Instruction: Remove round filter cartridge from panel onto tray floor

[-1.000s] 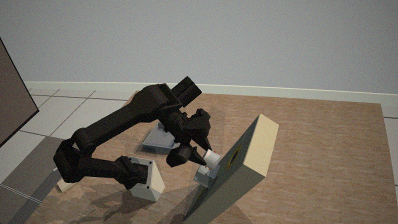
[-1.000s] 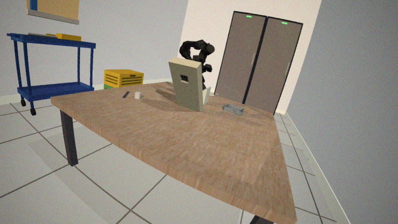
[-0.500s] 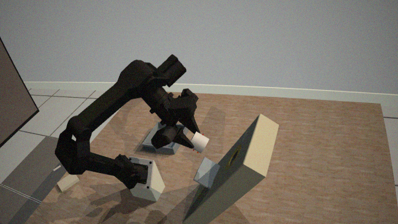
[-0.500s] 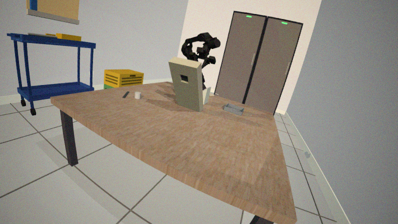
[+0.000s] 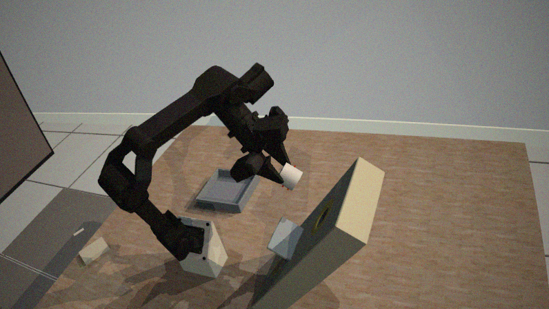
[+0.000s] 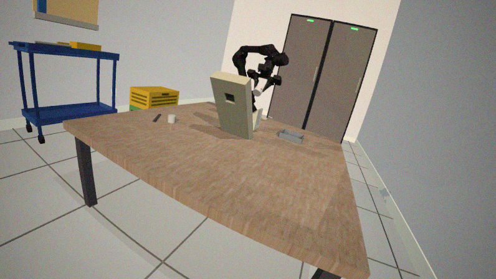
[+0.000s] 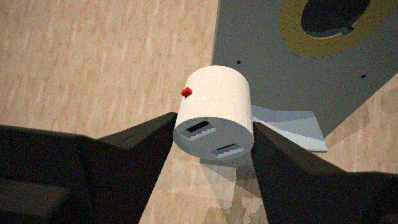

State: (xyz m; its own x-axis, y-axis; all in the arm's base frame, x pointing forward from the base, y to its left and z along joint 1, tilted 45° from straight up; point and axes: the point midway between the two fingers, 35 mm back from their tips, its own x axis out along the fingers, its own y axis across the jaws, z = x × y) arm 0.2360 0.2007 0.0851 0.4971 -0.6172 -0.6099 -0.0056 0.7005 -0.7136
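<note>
Right now the tray is 320 mm behind my gripper tip, 200 mm to the left of it and 270 mm below it. The rest, counted from my gripper tip: round filter cartridge right at my gripper tip; then service panel 70 mm ahead, 80 mm to the right, 110 mm below.
</note>
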